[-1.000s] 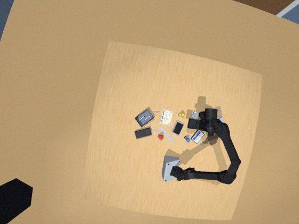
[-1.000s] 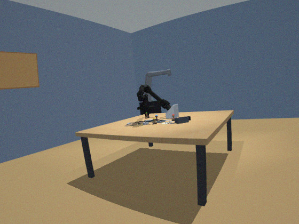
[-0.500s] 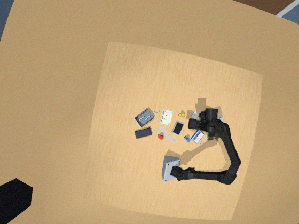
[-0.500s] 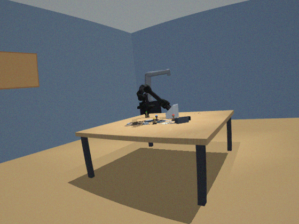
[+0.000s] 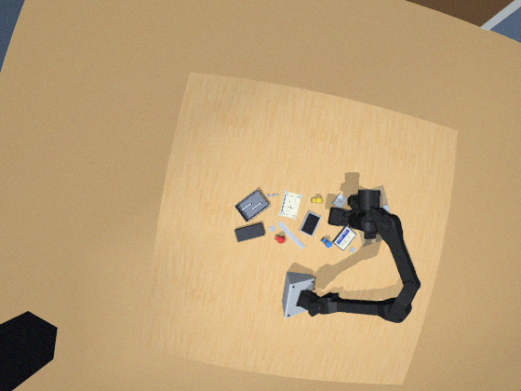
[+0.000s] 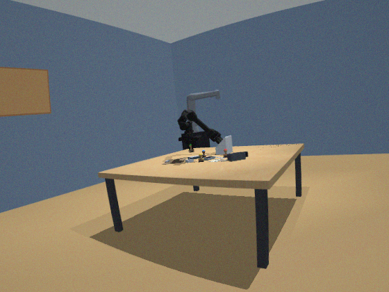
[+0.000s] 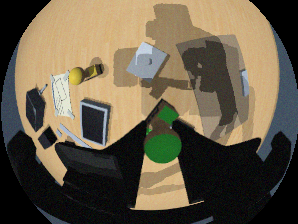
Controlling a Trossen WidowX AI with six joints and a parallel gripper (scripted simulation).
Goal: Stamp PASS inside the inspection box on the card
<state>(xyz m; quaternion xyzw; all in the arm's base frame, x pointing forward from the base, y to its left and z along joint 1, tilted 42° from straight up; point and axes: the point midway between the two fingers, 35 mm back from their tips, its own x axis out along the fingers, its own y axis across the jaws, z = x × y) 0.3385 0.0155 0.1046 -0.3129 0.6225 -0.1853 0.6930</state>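
Now: gripper tip 210 mm to the right of the inspection card, 90 mm above it and 20 mm past it. Also, from my gripper tip: white block (70 mm below, 60 mm ahead, 20 mm to the left); green stamp (right at my gripper tip); blue-and-white box (80 mm behind, 70 mm below, 50 mm to the right).
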